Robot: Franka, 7 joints.
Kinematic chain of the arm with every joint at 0, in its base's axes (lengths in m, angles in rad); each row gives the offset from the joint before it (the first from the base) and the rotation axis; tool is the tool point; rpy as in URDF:
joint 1: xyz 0 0 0.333 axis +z
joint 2: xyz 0 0 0 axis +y
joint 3: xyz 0 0 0.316 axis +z
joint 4: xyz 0.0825 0 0 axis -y
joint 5: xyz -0.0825 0 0.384 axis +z
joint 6: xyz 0 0 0 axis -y
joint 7: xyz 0.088 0 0 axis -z
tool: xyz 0 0 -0.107 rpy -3.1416 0 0
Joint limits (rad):
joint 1: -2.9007..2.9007
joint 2: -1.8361..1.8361
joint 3: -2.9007..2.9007
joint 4: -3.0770..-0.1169
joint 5: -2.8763..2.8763
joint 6: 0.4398..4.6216
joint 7: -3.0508..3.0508
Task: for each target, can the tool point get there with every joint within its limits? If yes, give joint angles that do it. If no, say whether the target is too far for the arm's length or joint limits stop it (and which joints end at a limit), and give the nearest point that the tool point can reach.
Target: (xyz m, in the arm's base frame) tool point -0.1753 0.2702 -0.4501
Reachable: no: joint limits stop it (at a limit: joint 2) | nearest point -0.1722 0.2655 -0.3597 | short by 0.091 m
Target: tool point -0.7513 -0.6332 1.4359
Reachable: no: too far | nearest point -0.4364 -0.3678 0.9736 | short by 0.619 m
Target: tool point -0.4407 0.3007 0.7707
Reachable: yes | joints -0.8486 -1.4965 -0.5758 -0.9345 0.8790 0.9827 1.7697
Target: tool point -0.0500 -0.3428 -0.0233
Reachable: yes | joints -0.9443 1.2612 -0.2736 -2.0924 1.9994 3.7228 0.0584
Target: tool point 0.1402 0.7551 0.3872
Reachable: yes | joints 1.4954 0.6895 -0.0531 -1.3610 1.1280 2.8934 2.3840
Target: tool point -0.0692 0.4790 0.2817
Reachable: yes | joints 0.4138 1.1142 1.5837 -2.1426 -1.0494 1.3156 1.5490
